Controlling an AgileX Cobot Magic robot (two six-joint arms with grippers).
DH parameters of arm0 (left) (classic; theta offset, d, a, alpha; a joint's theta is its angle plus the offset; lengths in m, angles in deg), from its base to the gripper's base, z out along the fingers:
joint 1: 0 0.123 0 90
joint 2: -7.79 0 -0.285 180
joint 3: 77.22 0 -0.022 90
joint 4: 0 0.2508 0 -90
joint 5: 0 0 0.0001 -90
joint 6: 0 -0.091 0 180
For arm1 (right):
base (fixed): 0 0 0 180
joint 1: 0 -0.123 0 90
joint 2: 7.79 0 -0.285 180
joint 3: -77.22 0 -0.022 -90
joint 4: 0 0.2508 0 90
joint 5: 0 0 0.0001 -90
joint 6: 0 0.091 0 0
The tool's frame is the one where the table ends.
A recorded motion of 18 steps. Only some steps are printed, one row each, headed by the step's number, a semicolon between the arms.
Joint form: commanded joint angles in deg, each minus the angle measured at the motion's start. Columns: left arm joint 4, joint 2, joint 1, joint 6, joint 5, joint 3; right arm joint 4, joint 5, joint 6, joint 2, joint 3, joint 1.
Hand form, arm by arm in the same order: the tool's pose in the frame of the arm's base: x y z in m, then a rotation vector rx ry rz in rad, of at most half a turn. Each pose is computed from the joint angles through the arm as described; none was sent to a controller.
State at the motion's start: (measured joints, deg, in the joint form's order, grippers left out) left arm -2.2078 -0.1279 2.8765 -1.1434 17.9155 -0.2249; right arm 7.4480 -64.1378 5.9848 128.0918 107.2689 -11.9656
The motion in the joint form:
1: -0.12 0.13 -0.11 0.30 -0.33 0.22; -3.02 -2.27 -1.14 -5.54 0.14 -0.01
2: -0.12 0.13 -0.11 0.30 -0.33 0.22; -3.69 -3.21 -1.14 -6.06 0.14 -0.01
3: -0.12 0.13 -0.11 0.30 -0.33 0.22; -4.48 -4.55 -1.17 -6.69 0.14 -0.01
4: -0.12 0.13 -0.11 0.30 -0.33 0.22; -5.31 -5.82 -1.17 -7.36 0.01 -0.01
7: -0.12 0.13 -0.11 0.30 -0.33 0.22; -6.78 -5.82 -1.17 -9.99 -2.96 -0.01
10: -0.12 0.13 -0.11 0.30 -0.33 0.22; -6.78 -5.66 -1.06 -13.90 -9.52 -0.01
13: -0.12 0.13 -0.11 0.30 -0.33 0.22; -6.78 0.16 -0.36 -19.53 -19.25 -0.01
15: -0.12 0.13 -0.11 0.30 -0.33 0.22; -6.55 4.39 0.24 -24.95 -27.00 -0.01
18: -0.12 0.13 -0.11 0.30 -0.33 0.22; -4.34 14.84 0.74 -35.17 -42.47 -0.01
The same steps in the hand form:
1: 0.0543 0.0015 0.1855 -0.0559 1.7894 0.0064; 0.4451 0.1010 0.2294 -0.1485 2.9126 0.1577
2: 0.0543 0.0015 0.1855 -0.0559 1.7894 0.0064; 0.4429 0.0996 0.2331 -0.1550 2.9187 0.1405
3: 0.0543 0.0015 0.1855 -0.0559 1.7894 0.0064; 0.4399 0.0978 0.2376 -0.1633 2.9295 0.1192
4: 0.0543 0.0015 0.1855 -0.0559 1.7894 0.0064; 0.4366 0.0959 0.2417 -0.1704 2.9405 0.0966
7: 0.0543 0.0015 0.1855 -0.0559 1.7894 0.0064; 0.4262 0.0914 0.2480 -0.1798 2.9431 0.0589
10: 0.0543 0.0015 0.1855 -0.0559 1.7894 0.0064; 0.4056 0.0871 0.2466 -0.1792 2.9864 0.0503
13: 0.0543 0.0015 0.1855 -0.0559 1.7894 0.0064; 0.3818 0.0820 0.2428 -0.1579 2.9579 0.0575
15: 0.0543 0.0015 0.1855 -0.0559 1.7894 0.0064; 0.3584 0.0773 0.2442 -0.1376 2.9266 0.0710
18: 0.0543 0.0015 0.1855 -0.0559 1.7894 0.0064; 0.3119 0.0700 0.2380 -0.0890 2.8421 0.1367

